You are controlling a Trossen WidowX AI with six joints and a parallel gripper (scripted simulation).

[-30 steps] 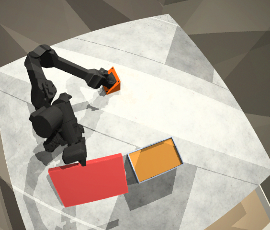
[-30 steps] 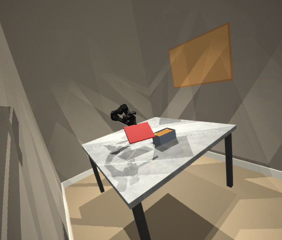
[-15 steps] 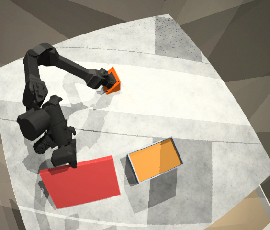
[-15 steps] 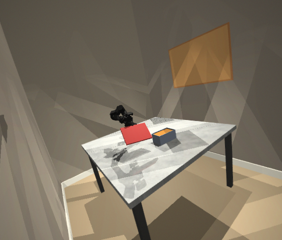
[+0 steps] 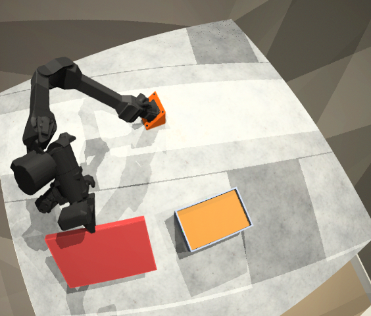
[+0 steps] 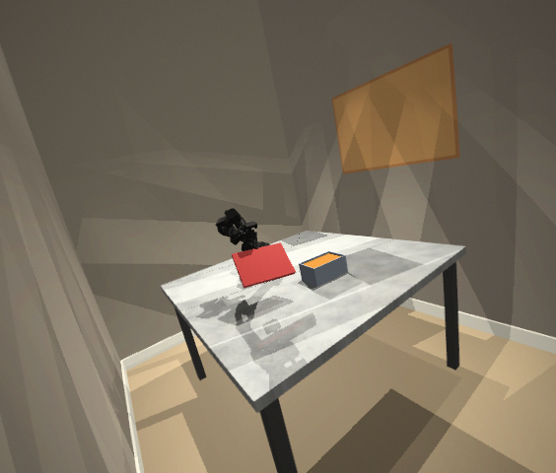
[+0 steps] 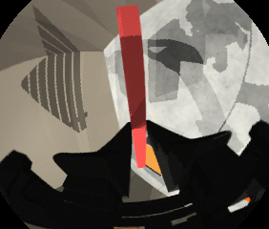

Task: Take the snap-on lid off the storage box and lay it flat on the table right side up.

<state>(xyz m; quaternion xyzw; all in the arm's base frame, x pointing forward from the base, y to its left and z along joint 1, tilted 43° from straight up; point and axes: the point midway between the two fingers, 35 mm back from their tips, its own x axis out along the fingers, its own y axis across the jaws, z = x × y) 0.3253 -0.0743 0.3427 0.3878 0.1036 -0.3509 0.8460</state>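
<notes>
Right now the red lid is 6 cm ahead of my gripper tip, 5 cm below it and 1 cm to the right of it. From my gripper tip the other things lie so: grey storage box: 30 cm to the left, 19 cm below, 9 cm ahead.
</notes>
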